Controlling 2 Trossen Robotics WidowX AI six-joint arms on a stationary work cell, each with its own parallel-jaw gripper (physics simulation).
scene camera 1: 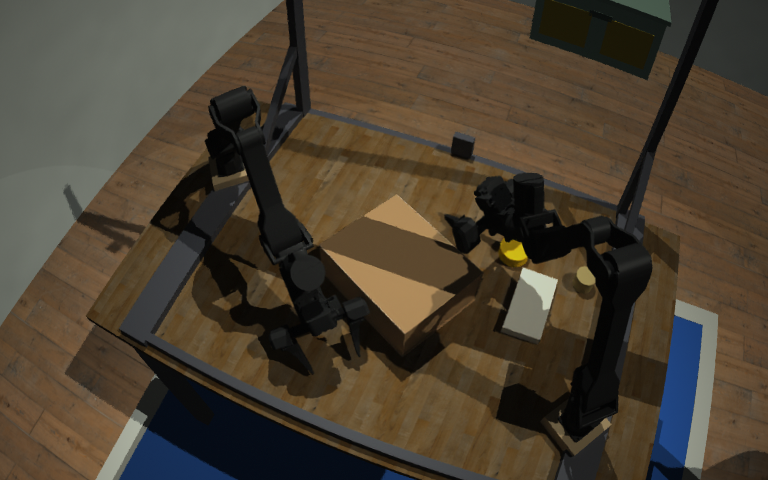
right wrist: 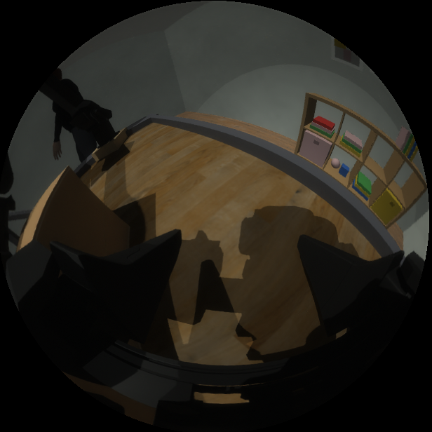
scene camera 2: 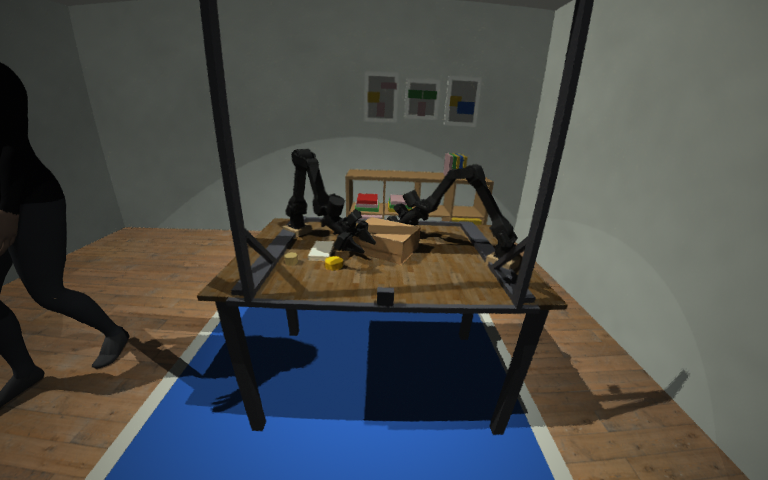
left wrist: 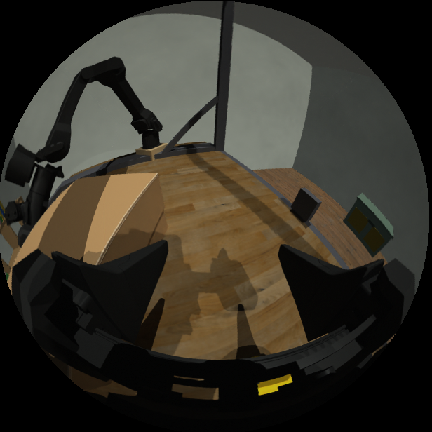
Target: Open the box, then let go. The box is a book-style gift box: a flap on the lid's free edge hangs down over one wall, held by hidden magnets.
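Places are measured from the left arm's base along level axes (x left, y ahead, z down), in centimetres.
Pixels of known places: left gripper, fingertip midpoint: [scene camera 1: 460,204] [scene camera 2: 370,247]; right gripper, fingertip midpoint: [scene camera 1: 336,365]; left arm's base at its link origin: [scene camera 1: 578,420] [scene camera 2: 297,226]; right arm's base at its link origin: [scene camera 1: 229,164].
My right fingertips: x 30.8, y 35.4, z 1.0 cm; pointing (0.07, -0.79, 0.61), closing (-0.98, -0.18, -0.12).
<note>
For each thing: its top centre in the pictures, then the offset to it from my right fingertips.
- tan cardboard box at its top centre: [scene camera 1: 400,258] [scene camera 2: 385,228] dx -19.7, dy +9.4, dz -7.8 cm
- yellow round object at its top centre: [scene camera 1: 515,247] [scene camera 2: 334,260] dx -44.8, dy +3.0, dz -0.5 cm
- white block at its top centre: [scene camera 1: 531,302] [scene camera 2: 321,248] dx -39.4, dy -9.2, dz +0.0 cm
- small tan cylinder at its top centre: [scene camera 1: 586,275] [scene camera 2: 290,255] dx -53.4, dy -11.7, dz -1.3 cm
- small black block at its top centre: [scene camera 1: 464,137] [scene camera 2: 385,289] dx -53.0, dy +32.7, dz -3.7 cm
The tan cardboard box [scene camera 1: 419,294] [scene camera 2: 390,246] [left wrist: 122,205] [right wrist: 82,212] stands in the middle of the table, turned at an angle. Its lid lies down over the top, with a dark shadow band across it. In the left wrist view, a line runs along the wall beside the left gripper; it looks like the flap's lower edge. My left gripper [scene camera 2: 367,249] [left wrist: 225,248] is open and empty beside that wall, at the box's upper right in scene camera 1. My right gripper [scene camera 1: 334,365] [right wrist: 243,238] is open and empty, low over the table at the box's lower left. Scene camera 2 partly hides it behind the box.
A yellow round object [scene camera 1: 513,253] [scene camera 2: 334,262], a white block [scene camera 1: 530,305] [scene camera 2: 321,250] and a small tan cylinder [scene camera 1: 584,277] [scene camera 2: 290,258] stand near the left arm. A small black block [scene camera 1: 462,146] [scene camera 2: 385,296] sits at the frame's edge. Upright posts rise at the table's corners.
</note>
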